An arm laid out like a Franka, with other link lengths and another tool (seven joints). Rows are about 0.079 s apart.
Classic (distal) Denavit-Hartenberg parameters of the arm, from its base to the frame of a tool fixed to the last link. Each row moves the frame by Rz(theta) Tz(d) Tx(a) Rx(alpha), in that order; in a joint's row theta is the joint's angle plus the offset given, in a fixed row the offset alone. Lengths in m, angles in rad.
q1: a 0, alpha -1.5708, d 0.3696, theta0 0
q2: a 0, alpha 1.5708, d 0, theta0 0
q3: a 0.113, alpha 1.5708, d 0.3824, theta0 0
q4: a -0.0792, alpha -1.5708, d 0, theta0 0
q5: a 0, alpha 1.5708, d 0.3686, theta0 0
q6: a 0.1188, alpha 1.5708, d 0, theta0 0
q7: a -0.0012, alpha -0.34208, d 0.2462, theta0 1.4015
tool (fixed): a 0, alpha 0, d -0.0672, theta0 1.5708
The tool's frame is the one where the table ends.
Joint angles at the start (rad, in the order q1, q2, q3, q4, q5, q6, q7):
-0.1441, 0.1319, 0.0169, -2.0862, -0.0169, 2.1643, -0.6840
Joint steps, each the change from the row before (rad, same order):
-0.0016, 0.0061, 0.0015, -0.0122, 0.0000, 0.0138, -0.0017
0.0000, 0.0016, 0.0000, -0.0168, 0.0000, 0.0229, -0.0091
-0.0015, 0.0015, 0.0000, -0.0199, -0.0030, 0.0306, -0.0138
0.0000, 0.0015, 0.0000, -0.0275, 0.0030, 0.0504, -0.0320
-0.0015, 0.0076, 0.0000, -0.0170, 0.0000, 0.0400, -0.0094
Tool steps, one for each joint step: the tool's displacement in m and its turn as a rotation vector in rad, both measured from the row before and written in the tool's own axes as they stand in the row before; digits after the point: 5 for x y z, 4 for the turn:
-0.00195, 0.00099, 0.00762, -0.0029, 0.0026, -0.0030
-0.00131, 0.00132, 0.00590, 0.0062, -0.0031, -0.0077
-0.00076, 0.00059, 0.00650, 0.0127, -0.0043, -0.0108
-0.00243, 0.00136, 0.00666, 0.0244, -0.0155, -0.0237
-0.00250, -0.00105, 0.00680, 0.0140, -0.0097, -0.0037

